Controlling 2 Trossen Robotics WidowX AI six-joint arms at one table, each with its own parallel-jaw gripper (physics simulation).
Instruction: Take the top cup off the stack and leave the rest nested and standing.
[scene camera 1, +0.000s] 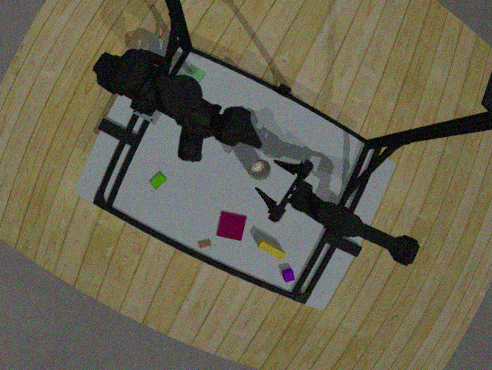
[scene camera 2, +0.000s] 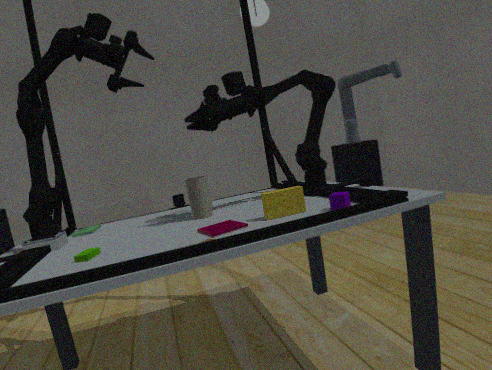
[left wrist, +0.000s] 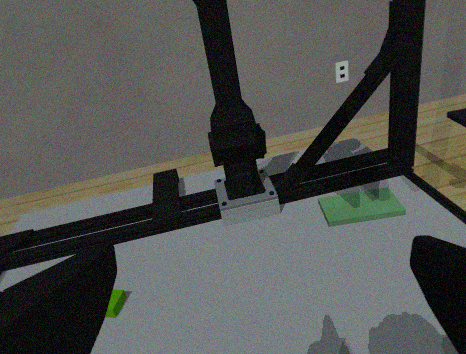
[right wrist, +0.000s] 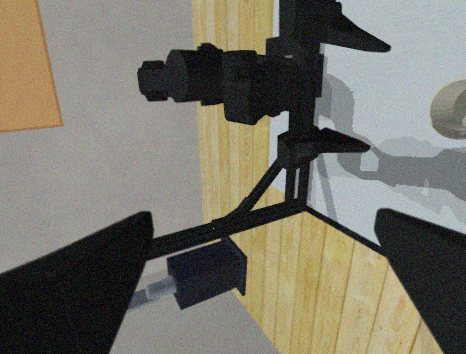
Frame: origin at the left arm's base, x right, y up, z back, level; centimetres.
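Seen in the pictures: left gripper, fingertip midpoint: (scene camera 1: 264, 173) (scene camera 2: 185, 124) (left wrist: 263, 253) (right wrist: 377, 104); right gripper, fingertip midpoint: (scene camera 1: 248, 143) (scene camera 2: 149, 72) (right wrist: 263, 220); left arm's base, link origin: (scene camera 2: 316, 186); right arm's base, link origin: (scene camera 1: 148, 106) (scene camera 2: 44, 237) (left wrist: 244, 187).
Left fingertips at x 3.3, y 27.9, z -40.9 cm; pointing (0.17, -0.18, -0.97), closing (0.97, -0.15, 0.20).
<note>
Offsets run from my left fingertips to a thing's top centre. "*": to the spot under its first point.
The beige cup stack (scene camera 1: 259, 169) (scene camera 2: 199, 198) stands upright on the table, like one tall tapered cup; separate rims cannot be told apart. Part of it shows at the right edge of the right wrist view (right wrist: 439, 116). My left gripper (scene camera 1: 266, 175) (scene camera 2: 187, 123) (left wrist: 263, 253) (right wrist: 377, 104) is open and empty, well above the stack; from overhead its fingertips lie close beside the stack's rim. The stack does not show in the left wrist view. My right gripper (scene camera 1: 260, 145) (scene camera 2: 148, 72) (right wrist: 263, 220) is open and empty, high up, at the stack's upper side in scene camera 1.
A crimson square {* dx -21.8, dy -29.3, dz +0.2 cm} (scene camera 1: 231, 225) (scene camera 2: 223, 228), a yellow block {dx -23.9, dy -23.1, dz +17.8 cm} (scene camera 1: 271, 248) (scene camera 2: 283, 203), a purple cube {dx -32.0, dy -26.1, dz +30.0 cm} (scene camera 1: 288, 274) (scene camera 2: 340, 200) and a small brown block {dx -33.1, dy -29.3, dz -6.4 cm} (scene camera 1: 204, 243) lie toward the near edge. A bright green block {dx -17.6, dy -28.6, dz -33.1 cm} (scene camera 1: 158, 180) (scene camera 2: 87, 254) and a pale green slab {dx +24.2, dy -29.1, dz -38.7 cm} (scene camera 2: 86, 230) (left wrist: 362, 207) lie at the left.
</note>
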